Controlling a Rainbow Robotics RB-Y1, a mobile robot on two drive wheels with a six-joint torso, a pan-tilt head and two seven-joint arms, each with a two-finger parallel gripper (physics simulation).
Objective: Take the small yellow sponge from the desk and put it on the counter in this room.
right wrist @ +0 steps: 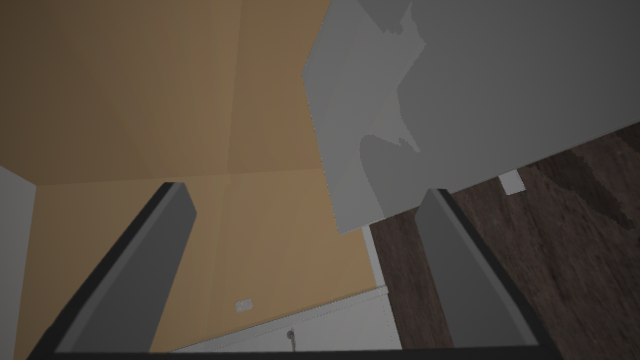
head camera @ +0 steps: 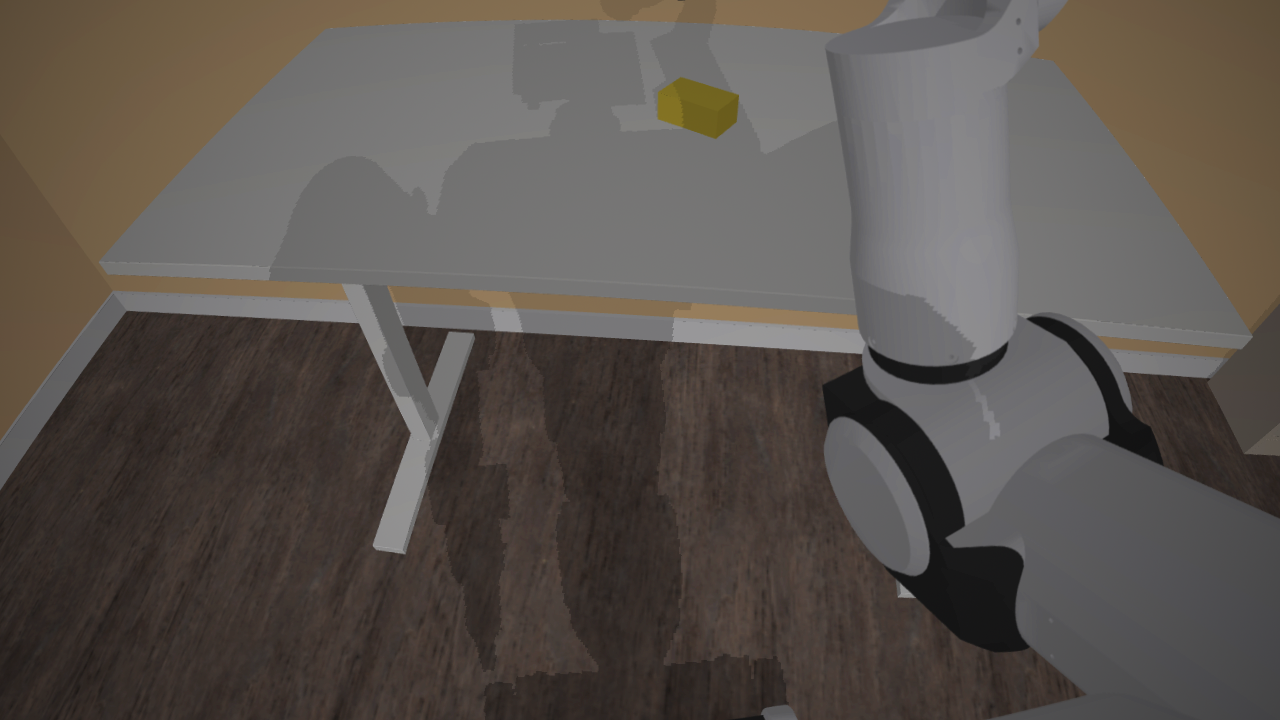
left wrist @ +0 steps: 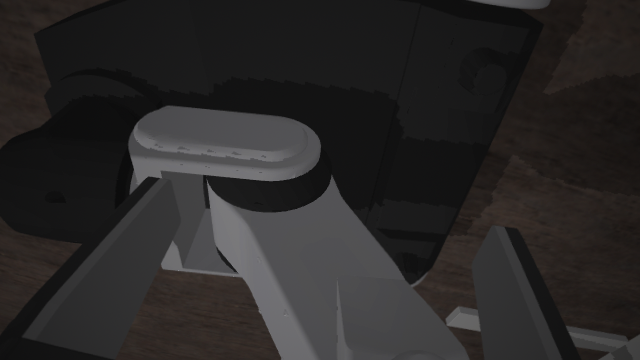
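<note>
The yellow sponge lies on the grey desk, toward the far edge in the head view. It does not show in either wrist view. My right gripper is open and empty, with the desk's corner and the wall beyond its fingers. In the head view my right arm rises over the right part of the desk, and its gripper is out of frame. My left gripper is open and empty, low beside the robot's own arm and dark base. No counter can be made out for certain.
My right forearm hides part of the desk. A white desk leg stands on the dark wood floor. Tan walls stand close around the desk. A white panel with a small fitting shows low in the right wrist view.
</note>
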